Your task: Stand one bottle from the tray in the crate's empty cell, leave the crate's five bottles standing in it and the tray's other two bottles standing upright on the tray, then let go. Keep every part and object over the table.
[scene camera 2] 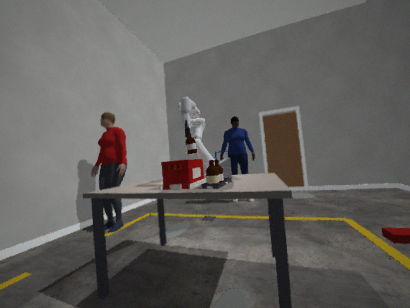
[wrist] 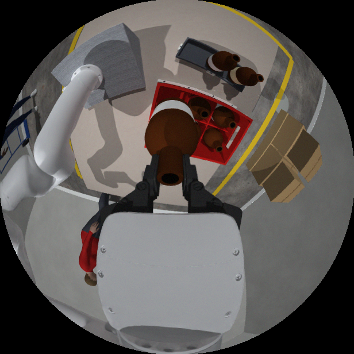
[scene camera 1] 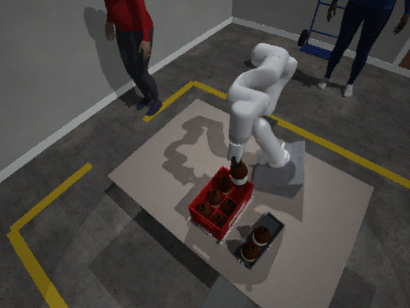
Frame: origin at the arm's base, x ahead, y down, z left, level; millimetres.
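Seen in the pictures: gripper, fingertip midpoint: [scene camera 2: 188, 137] [scene camera 1: 235, 164]; arm's base at its link origin: [scene camera 1: 278, 158].
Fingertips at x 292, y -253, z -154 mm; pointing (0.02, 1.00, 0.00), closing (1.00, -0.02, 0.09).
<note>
Pixels of each thing's top centre, then the offset from my fingertips to it. "*": a spot on its surface instead. Level surfaces: height alone.
- brown bottle at its top centre: [scene camera 1: 240, 160] [scene camera 2: 189, 132] dx +0, dy -33, dz +17 mm
- red crate at its top centre: [scene camera 1: 221, 195] [scene camera 2: 183, 160] dx +80, dy +175, dz -24 mm
- dark tray at a spot on its surface: [scene camera 1: 273, 220] * dx +20, dy +345, dz +242 mm
- table at its surface level: dy +351 mm
My gripper [scene camera 1: 235, 162] [scene camera 2: 188, 134] [wrist: 170, 163] is shut on the neck of a brown bottle [scene camera 1: 239, 173] [scene camera 2: 191, 145] [wrist: 171, 132]. The bottle hangs roughly upright above the back end of the red crate [scene camera 1: 204, 221] [scene camera 2: 175, 176] [wrist: 156, 97], its base higher than the rim in scene camera 2. Five bottles stand in the crate; the empty cell is at its back right in scene camera 1. In the wrist view the held bottle hides part of the crate. Two bottles, one [scene camera 1: 261, 234] [wrist: 221, 61] and another [scene camera 1: 250, 251] [wrist: 243, 76], stand upright on the dark tray [scene camera 1: 273, 220] [wrist: 191, 52].
The tray lies beside the crate on the table [scene camera 1: 320, 215] [scene camera 2: 250, 183]. The arm's grey base block [scene camera 1: 290, 184] [wrist: 125, 65] stands behind them. An open cardboard box [wrist: 285, 192] shows beyond the table in the wrist view. Two people stand on the floor beyond the table.
</note>
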